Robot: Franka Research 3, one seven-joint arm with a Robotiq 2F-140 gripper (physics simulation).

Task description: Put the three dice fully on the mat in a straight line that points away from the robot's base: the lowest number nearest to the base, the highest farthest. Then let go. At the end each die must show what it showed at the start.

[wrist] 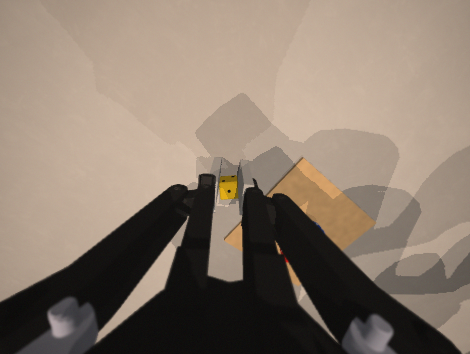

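Note:
The yellow die (228, 188) is between the two fingertips, left of the mat in the wrist view. One dark pip shows on its larger visible face and two on the narrow face above it. My gripper (229, 170) is shut on this die. Whether the die touches the table cannot be told. The orange-brown mat (345, 220) lies to the right, partly behind the right finger. A small edge of the blue die (318, 227) and a sliver of the red die (285, 256) show over the mat beside the right finger linkage; their numbers are hidden.
The beige table top (150, 60) surrounds the mat. Shadows of the arm and gripper fall across the table and part of the mat. The dark finger linkages cover much of the lower view.

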